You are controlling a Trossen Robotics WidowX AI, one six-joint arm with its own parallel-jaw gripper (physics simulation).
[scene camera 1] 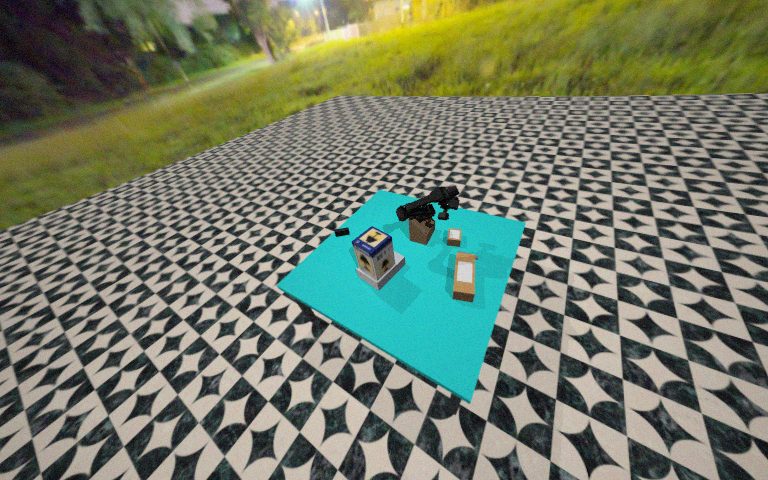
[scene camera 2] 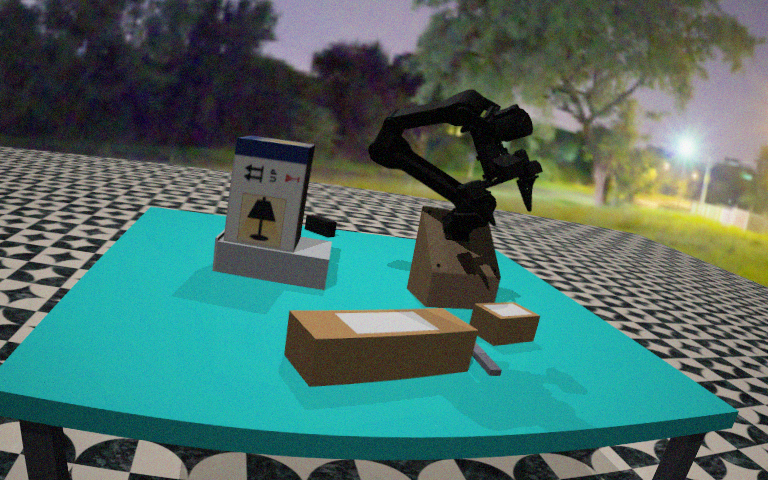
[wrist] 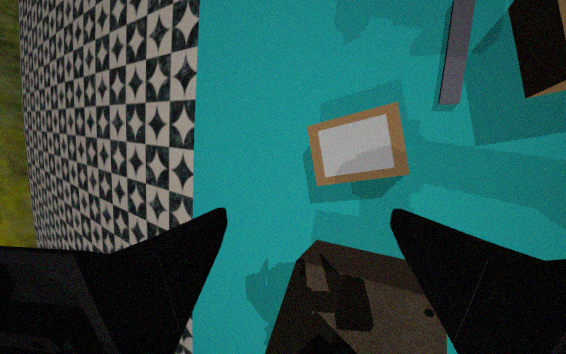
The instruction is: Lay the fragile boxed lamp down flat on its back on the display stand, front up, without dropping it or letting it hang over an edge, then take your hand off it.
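Where they show: gripper, fingertip midpoint: (scene camera 1: pixel 450 212) (scene camera 2: pixel 512 218) (wrist: pixel 307 216); arm's base at its link origin: (scene camera 1: pixel 418 217) (scene camera 2: pixel 455 229).
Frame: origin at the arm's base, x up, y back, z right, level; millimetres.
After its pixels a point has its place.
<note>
The lamp box (scene camera 1: pixel 374 257) @[x 96, y -529, z 47 mm] (scene camera 2: pixel 266 195) @[x 21, y -458, z 29 mm] stands upright on the low grey-white display stand (scene camera 1: pixel 399 264) @[x -120, y -359, z -9 mm] (scene camera 2: pixel 271 266) @[x -135, y -427, z 7 mm]. It has white sides with lamp pictures and a blue band at its upper end. Its top face shows a lamp picture in a blue border in scene camera 1. In scene camera 2, the arrows beside "UP" point left. Part of the stand's top shows beside the box. My gripper (scene camera 1: pixel 444 215) @[x 77, y 23, z -212 mm] (scene camera 2: pixel 530 204) (wrist: pixel 307 216) @[x 77, y 23, z -212 mm] is open and empty, raised near the arm's base, well away from the lamp box. The lamp box does not show in the wrist view.
A small cardboard box (scene camera 1: pixel 454 237) @[x -111, y 3, z -263 mm] (scene camera 2: pixel 505 329) @[x -136, y 9, z -306 mm] (wrist: pixel 356 145) @[x -111, y 33, z -258 mm] is near the brown arm base (scene camera 1: pixel 421 232) @[x -62, y -78, z -51 mm] (scene camera 2: pixel 461 289) @[x -123, y 3, z -90 mm] (wrist: pixel 400 310) @[x -69, y -36, z -74 mm]. A long cardboard box (scene camera 1: pixel 464 283) @[x -91, y -370, z -423 mm] (scene camera 2: pixel 385 357) @[x -127, y -300, z -464 mm] and a thin grey bar (scene camera 2: pixel 485 360) @[x -159, y -83, z -405 mm] (wrist: pixel 456 60) @[x -159, y -76, z -368 mm] lie on the turquoise table (scene camera 1: pixel 362 322) @[x -171, y -785, z 23 mm] (scene camera 2: pixel 186 362) @[x -171, y -607, z -441 mm]. A black block (scene camera 1: pixel 341 232) @[x -135, y -218, z 569 mm] (scene camera 2: pixel 320 225) @[x -140, y -208, z 555 mm] is behind the stand.
</note>
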